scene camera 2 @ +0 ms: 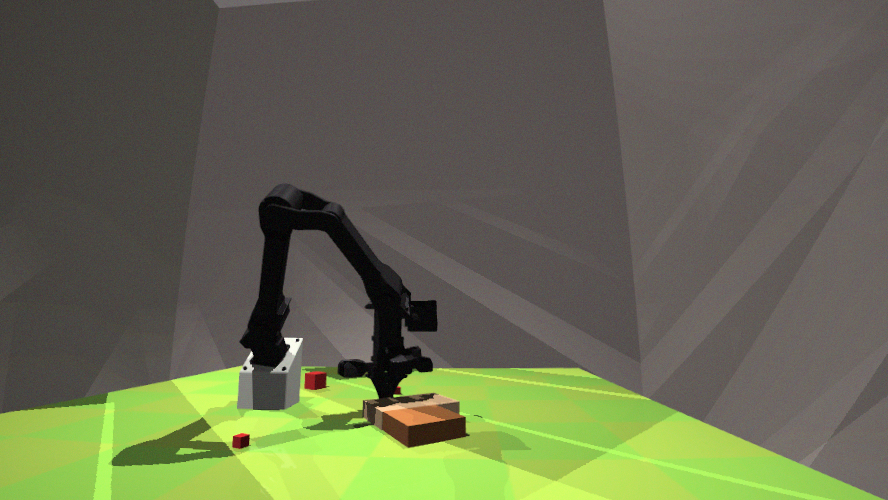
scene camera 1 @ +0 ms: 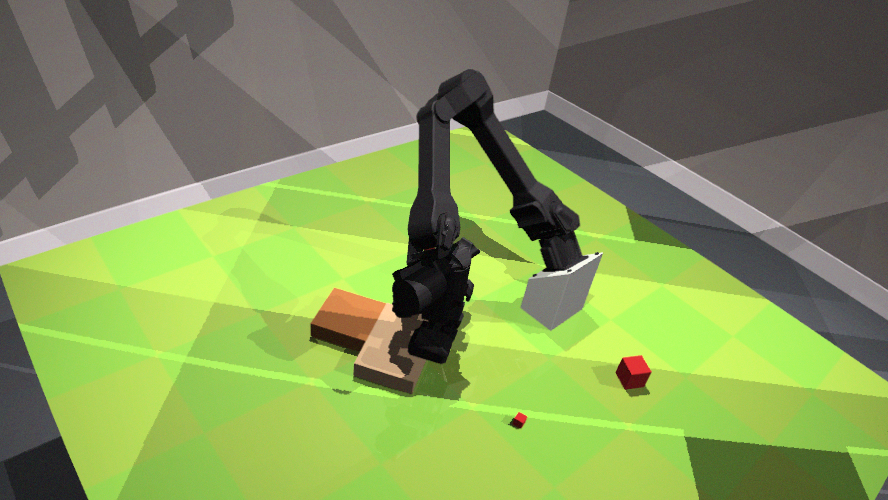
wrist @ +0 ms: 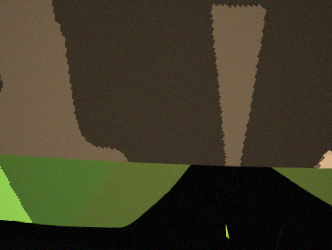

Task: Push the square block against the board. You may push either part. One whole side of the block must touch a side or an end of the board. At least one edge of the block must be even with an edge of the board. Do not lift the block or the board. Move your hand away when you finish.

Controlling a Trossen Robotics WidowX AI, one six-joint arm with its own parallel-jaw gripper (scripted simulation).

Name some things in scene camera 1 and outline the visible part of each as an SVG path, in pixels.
My gripper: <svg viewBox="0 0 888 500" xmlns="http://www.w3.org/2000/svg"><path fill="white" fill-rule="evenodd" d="M393 300L391 310L395 313L395 316L398 318L410 318L411 315L402 312ZM470 279L468 279L467 286L463 292L454 295L444 294L440 299L416 314L422 313L421 319L424 320L420 328L415 329L408 344L408 353L410 355L440 364L446 362L452 343L457 335L457 329L464 317L462 313L465 305L464 297L466 296L466 301L469 302L473 294L474 284Z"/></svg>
A tan board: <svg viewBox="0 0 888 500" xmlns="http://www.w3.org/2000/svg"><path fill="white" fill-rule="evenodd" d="M386 303L354 363L353 375L412 394L426 359L410 355L408 353L408 344L415 329L420 328L423 320L427 322L429 320L421 319L422 313L413 315L410 318L398 318L391 310L392 304Z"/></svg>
A square block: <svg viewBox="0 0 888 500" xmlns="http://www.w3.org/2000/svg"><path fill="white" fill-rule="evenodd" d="M334 288L311 322L311 336L361 352L369 337L369 333L372 331L386 303Z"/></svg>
A larger red cube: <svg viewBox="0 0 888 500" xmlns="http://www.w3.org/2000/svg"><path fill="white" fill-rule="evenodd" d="M642 355L627 356L621 359L615 373L624 390L645 387L652 371Z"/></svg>
